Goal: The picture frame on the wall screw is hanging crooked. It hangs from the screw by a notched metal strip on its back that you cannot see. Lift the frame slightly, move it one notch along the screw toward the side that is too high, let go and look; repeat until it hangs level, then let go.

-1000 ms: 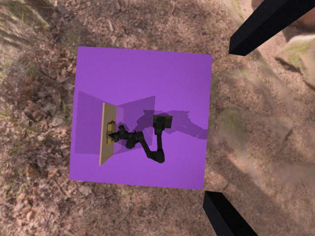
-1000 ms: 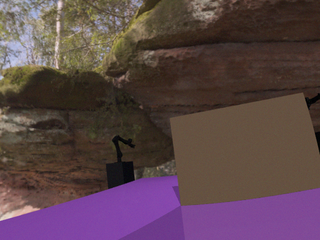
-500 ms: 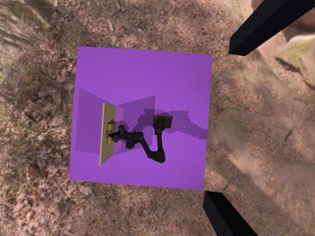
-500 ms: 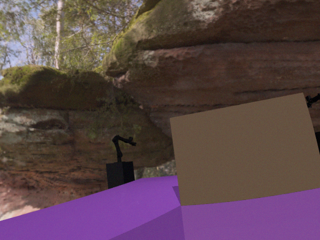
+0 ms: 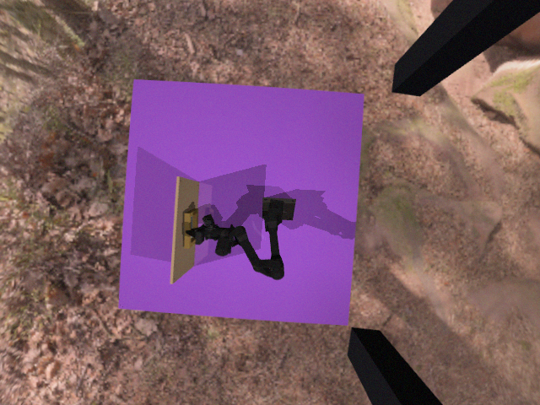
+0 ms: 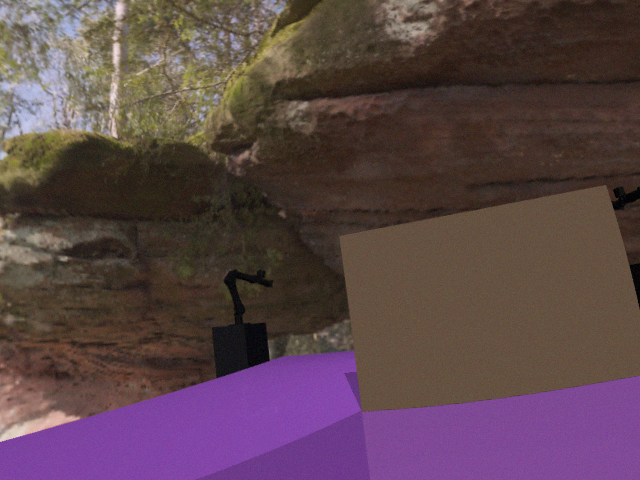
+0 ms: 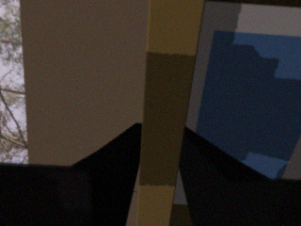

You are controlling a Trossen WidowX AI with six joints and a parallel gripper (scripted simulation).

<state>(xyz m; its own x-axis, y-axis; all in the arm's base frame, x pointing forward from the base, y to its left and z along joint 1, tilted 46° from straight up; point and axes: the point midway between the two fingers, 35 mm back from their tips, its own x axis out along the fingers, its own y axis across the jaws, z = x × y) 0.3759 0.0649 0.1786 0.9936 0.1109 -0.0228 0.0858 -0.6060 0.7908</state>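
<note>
The picture frame is 10 mm to the right of my gripper tip and 50 mm below it. The rest, counted from my gripper tip: tan wall panel 20 mm ahead, 10 mm to the right, 70 mm below.
</note>
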